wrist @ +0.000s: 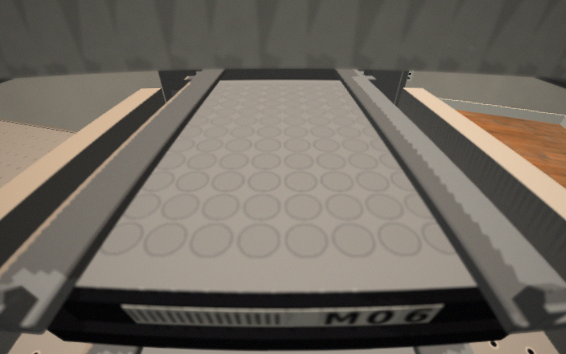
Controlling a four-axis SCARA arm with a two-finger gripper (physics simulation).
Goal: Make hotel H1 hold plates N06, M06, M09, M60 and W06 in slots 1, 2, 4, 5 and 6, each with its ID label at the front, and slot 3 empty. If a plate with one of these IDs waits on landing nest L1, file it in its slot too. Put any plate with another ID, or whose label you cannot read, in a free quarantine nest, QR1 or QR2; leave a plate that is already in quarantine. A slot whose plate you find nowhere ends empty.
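Plate M06 (280,272), pale on top with rows of round well outlines and a dark skirt, lies level in the middle of the wrist view. Its front label (282,316) with barcode reads M06. The gripper (282,91) is shut on this plate; its pale-topped, dark-sided fingers run along both sides. Grey rails of a holder, a left rail (122,167) and a right rail (425,155), flank the plate between it and the visible finger bars. A dark ribbed slab (280,35) hangs over the far end. No slot number is readable, so which slot level this is cannot be told.
A pale dotted surface (30,150) shows at the left beyond the finger. Brown wooden floor (525,137) shows at the right, with a grey wall behind. Dark uprights (387,86) stand near the plate's far end. Pale surface with small holes shows below the front corners.
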